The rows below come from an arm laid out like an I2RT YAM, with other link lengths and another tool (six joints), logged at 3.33 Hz.
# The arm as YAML. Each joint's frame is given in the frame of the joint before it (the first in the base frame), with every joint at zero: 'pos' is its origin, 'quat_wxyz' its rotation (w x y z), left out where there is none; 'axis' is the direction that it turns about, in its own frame. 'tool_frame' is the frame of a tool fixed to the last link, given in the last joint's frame.
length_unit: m
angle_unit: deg
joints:
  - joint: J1
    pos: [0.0, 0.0, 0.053]
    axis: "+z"
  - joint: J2
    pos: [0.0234, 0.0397, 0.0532]
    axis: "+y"
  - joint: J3
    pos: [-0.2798, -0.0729, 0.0]
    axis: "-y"
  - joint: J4
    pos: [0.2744, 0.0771, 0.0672]
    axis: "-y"
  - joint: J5
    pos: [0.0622, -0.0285, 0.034]
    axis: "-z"
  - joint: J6
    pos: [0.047, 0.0, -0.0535]
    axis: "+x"
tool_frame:
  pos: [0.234, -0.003, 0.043]
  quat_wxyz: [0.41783, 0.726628, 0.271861, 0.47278]
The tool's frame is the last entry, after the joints.
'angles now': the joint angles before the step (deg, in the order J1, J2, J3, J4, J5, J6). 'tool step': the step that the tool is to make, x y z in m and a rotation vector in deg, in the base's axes. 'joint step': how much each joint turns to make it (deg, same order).
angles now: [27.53, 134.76, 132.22, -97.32, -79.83, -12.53]
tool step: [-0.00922, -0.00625, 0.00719, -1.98, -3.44, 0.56]
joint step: [0.22, -2.89, -0.03, -0.01, 3.36, 0.74]
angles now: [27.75, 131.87, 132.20, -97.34, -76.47, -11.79]
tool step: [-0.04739, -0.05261, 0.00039, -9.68, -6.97, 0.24]
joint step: [-0.83, -16.68, -14.50, 0.00, 11.85, 0.45]
